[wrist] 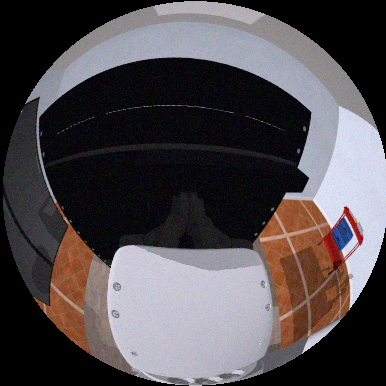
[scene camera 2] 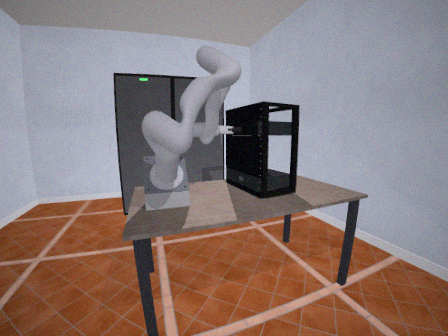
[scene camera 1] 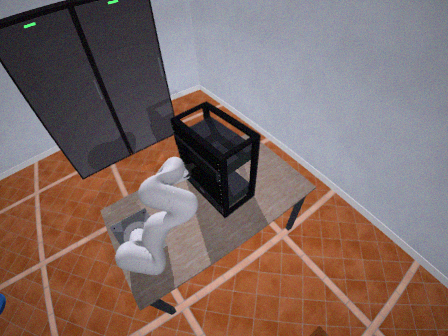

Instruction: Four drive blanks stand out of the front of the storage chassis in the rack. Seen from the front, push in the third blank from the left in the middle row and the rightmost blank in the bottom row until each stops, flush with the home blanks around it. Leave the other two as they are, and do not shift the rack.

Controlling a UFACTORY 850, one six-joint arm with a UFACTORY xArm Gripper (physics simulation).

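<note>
The black rack (scene camera 1: 225, 186) (scene camera 2: 264, 150) stands on the table, its front towards the arm. The storage chassis is a dark band across the rack's front at the gripper's height; its front is nearly black in the wrist view, and single drive blanks, their rows and how far they stand out cannot be told apart. My gripper (wrist: 186, 195) (scene camera 2: 241, 129) is shut and empty, and points level at the rack's front. Its tips are at or very close to the dark front; contact cannot be told. In scene camera 1 the arm largely hides the gripper.
The wooden table (scene camera 1: 240, 240) (scene camera 2: 320, 192) carries the rack and the arm's base (scene camera 2: 167, 197). A dark cabinet (scene camera 1: 95, 90) (scene camera 2: 145, 135) stands behind at the left. A red and blue cart (wrist: 343, 236) stands on the floor at the right of the wrist view. A dark ledge crosses the rack's front there.
</note>
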